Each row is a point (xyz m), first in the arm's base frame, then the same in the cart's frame.
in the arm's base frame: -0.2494 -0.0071 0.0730
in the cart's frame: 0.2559 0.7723 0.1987
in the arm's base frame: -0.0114 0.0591 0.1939
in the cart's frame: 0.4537 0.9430 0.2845
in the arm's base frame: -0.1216 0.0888 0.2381
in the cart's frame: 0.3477 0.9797 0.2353
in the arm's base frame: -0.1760 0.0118 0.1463
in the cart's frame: 0.3054 0.8552 0.2410
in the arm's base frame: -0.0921 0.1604 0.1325
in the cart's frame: 0.4267 0.9280 0.1445
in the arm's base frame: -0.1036 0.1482 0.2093
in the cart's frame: 0.3892 0.9865 0.1813
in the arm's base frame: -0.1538 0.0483 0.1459
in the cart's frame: 0.3357 0.8759 0.2191
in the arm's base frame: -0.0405 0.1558 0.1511
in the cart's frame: 0.4667 0.9492 0.1758
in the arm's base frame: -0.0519 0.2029 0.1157
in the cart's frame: 0.4801 0.9400 0.1180
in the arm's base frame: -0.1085 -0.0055 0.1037
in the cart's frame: 0.3753 0.8198 0.2641
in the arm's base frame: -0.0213 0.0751 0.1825
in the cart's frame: 0.4525 0.9396 0.2628
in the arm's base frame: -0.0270 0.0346 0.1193
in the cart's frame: 0.4557 0.8646 0.2686
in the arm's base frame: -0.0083 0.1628 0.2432
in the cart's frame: 0.4697 1.0365 0.2197
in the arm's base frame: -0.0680 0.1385 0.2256
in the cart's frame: 0.4140 1.0009 0.2097
